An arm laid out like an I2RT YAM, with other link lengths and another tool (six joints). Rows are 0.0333 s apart.
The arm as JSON. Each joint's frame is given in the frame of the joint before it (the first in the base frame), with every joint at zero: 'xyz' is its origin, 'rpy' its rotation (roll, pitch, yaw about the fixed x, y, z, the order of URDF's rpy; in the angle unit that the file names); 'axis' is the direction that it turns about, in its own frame. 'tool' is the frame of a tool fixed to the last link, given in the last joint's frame.
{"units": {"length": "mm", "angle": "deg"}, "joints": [
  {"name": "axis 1", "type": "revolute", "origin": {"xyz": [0.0, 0.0, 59.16], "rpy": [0.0, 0.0, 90.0]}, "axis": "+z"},
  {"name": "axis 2", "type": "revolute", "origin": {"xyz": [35.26, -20.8, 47.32], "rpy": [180.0, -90.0, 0.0]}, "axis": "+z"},
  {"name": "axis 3", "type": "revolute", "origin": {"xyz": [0.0, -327.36, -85.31], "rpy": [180.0, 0.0, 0.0]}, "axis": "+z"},
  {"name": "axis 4", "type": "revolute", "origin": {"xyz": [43.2, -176.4, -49.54], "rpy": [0.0, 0.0, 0.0]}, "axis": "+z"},
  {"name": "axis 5", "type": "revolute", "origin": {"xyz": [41.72, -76.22, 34.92], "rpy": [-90.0, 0.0, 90.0]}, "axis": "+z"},
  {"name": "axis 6", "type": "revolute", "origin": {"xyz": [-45.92, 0.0, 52.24], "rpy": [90.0, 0.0, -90.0]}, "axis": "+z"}
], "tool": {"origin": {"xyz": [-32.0, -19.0, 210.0], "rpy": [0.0, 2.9, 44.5]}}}
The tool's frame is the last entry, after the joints.
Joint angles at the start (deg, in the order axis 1, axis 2, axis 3, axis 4, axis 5, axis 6):
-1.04, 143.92, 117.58, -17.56, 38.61, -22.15
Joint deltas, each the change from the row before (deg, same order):
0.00, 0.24, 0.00, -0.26, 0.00, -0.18
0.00, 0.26, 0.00, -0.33, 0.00, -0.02
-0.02, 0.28, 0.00, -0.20, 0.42, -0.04
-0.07, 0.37, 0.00, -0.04, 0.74, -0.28
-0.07, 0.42, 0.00, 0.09, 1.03, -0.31
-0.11, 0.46, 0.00, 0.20, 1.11, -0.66
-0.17, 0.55, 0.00, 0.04, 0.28, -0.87
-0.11, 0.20, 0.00, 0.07, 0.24, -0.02
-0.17, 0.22, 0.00, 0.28, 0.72, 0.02
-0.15, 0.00, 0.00, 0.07, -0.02, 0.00
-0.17, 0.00, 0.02, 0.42, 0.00, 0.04
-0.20, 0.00, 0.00, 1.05, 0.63, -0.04
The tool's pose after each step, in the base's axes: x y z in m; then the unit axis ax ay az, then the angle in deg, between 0 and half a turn. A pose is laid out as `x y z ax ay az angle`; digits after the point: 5 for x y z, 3 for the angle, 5 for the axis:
0.67031 -0.17855 0.04489 -0.36236 0.80472 -0.47024 167.473
0.66878 -0.17852 0.04072 -0.36474 0.80488 -0.46811 167.953
0.66691 -0.18035 0.03749 -0.36483 0.80453 -0.46865 168.615
0.66470 -0.18396 0.03426 -0.36454 0.80304 -0.47143 169.545
0.66235 -0.18865 0.03146 -0.36289 0.80106 -0.47603 170.602
0.65986 -0.19403 0.02864 -0.36275 0.79781 -0.48158 171.836
0.65777 -0.19695 0.02271 -0.36829 0.79501 -0.48200 172.893
0.65691 -0.19909 0.02114 -0.36713 0.79503 -0.48284 173.205
0.65572 -0.20370 0.02097 -0.36240 0.79476 -0.48685 173.673
0.65548 -0.20535 0.02117 -0.36115 0.79520 -0.48705 173.679
0.65655 -0.20736 0.02273 -0.35788 0.79570 -0.48866 173.399
0.65845 -0.21208 0.02746 -0.34961 0.79502 -0.49570 173.085

